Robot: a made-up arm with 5 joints.
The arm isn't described. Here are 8 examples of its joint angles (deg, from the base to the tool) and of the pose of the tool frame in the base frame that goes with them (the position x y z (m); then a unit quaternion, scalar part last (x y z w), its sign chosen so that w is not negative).
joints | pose
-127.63 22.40 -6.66 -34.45 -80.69 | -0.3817 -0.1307 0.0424 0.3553 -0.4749 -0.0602 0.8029
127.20 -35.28 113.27 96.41 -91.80 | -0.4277 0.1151 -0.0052 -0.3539 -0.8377 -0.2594 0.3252
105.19 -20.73 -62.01 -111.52 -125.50 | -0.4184 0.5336 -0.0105 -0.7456 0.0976 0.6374 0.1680
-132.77 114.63 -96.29 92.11 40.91 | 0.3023 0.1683 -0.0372 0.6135 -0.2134 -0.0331 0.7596
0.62 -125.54 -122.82 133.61 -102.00 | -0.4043 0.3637 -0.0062 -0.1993 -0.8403 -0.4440 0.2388
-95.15 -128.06 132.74 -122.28 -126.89 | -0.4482 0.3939 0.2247 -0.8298 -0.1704 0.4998 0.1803
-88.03 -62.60 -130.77 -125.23 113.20 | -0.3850 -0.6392 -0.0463 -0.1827 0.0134 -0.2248 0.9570
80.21 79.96 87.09 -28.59 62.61 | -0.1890 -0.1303 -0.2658 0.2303 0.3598 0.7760 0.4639
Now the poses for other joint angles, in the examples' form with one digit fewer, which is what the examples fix.
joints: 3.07 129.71 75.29 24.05 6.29
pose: -0.108 0.179 0.054 0.608 -0.087 0.640 0.461
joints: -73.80 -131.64 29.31 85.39 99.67
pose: -0.451 0.066 0.000 -0.312 -0.432 -0.842 0.082
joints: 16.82 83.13 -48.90 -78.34 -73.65
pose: -0.080 -0.097 0.438 -0.116 -0.064 0.987 0.091
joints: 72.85 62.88 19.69 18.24 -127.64
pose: -0.301 0.167 -0.012 0.917 0.288 -0.272 0.053
